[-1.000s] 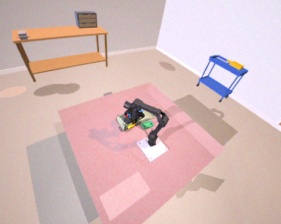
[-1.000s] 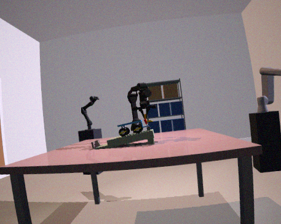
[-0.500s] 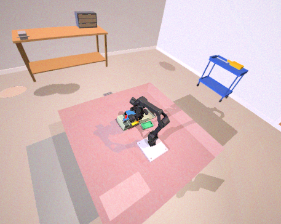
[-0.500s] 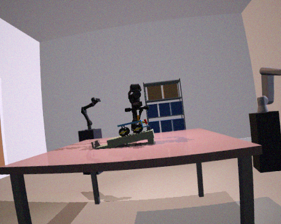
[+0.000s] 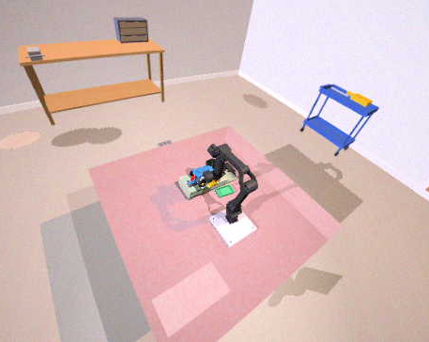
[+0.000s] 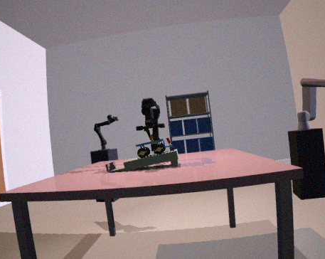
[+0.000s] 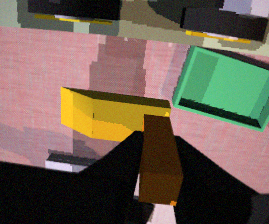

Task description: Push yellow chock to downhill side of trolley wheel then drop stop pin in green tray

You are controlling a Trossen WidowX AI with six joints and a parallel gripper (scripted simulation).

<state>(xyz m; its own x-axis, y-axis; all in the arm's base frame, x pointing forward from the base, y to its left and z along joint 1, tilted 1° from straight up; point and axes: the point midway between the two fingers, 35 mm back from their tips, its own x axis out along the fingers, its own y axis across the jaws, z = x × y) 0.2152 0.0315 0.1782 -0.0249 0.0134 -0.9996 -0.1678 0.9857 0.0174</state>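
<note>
Now: gripper tip 14 cm to the right of the stop pin, 7 cm short of it and 3 cm above it. Round my gripper tip: yellow chock 2 cm to the left, 1 cm below; pale green ramp 12 cm below, 11 cm ahead, 2 cm to the left; blue-topped trolley 11 cm ahead, 5 cm below, 3 cm to the left.
</note>
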